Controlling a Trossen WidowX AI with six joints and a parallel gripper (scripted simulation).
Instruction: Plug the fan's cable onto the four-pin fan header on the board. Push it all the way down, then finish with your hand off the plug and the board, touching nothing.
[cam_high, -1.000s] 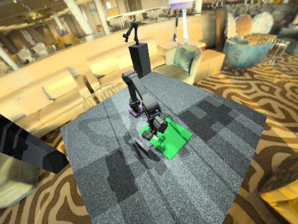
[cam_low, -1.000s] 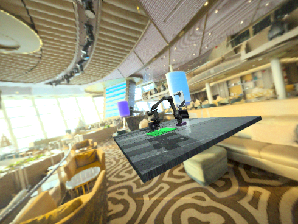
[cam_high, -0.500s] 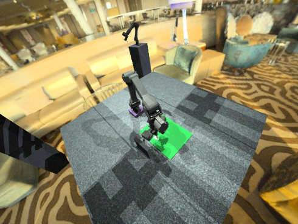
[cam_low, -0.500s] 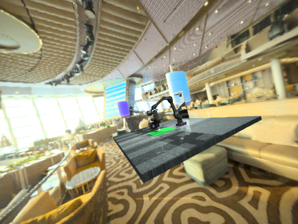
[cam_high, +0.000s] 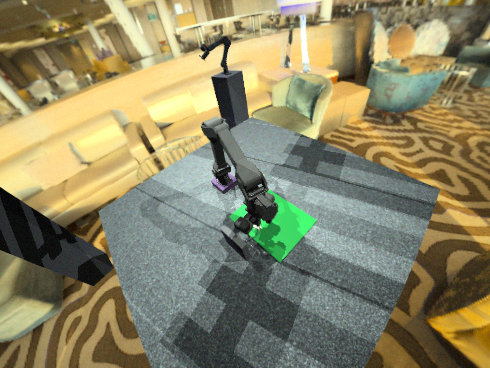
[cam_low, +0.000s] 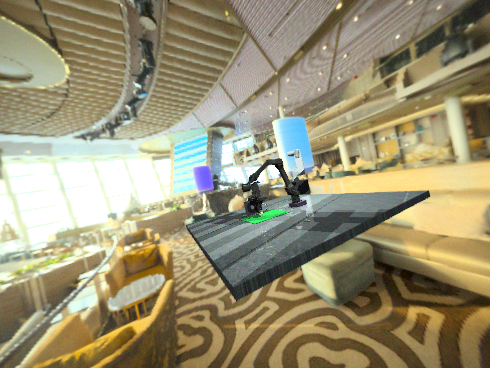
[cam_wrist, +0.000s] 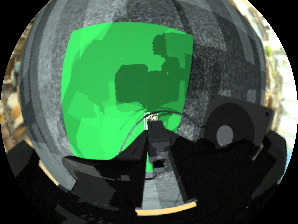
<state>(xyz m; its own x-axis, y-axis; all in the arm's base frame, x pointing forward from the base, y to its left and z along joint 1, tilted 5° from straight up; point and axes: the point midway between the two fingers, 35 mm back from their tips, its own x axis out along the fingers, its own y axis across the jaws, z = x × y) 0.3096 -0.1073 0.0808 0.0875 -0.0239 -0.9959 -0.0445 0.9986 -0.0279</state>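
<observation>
Now: gripper tip 7 cm to the right of the green board, 6 cm above it and 2 cm short of it. From my gripper tip the other things lie so: black plug: 1 cm behind, 1 cm above; then fan: 12 cm to the right, 1 cm behind, 1 cm above.
</observation>
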